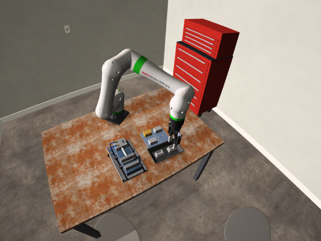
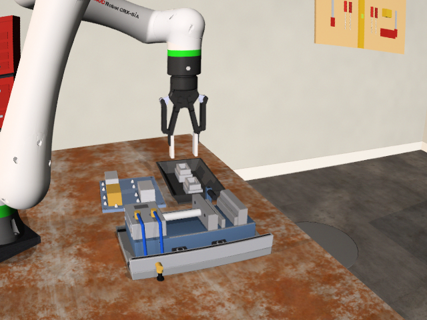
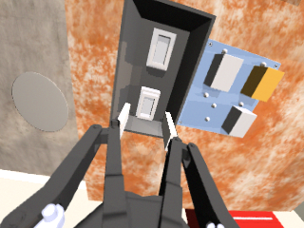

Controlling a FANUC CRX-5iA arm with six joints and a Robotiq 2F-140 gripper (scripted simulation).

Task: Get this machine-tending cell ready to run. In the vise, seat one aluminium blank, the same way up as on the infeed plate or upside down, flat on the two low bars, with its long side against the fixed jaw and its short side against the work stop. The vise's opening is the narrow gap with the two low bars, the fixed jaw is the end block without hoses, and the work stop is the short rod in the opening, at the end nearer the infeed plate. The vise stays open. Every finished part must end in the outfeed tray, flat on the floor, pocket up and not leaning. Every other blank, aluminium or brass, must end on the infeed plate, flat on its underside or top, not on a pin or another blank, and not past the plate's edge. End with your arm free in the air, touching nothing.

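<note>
Now: hand 23 cm past the brass blank, 5 cm to the left of it and 8 cm above it. The rest, counted from my hand: vise 14 cm behind, 31 cm to the right, 7 cm below.
</note>
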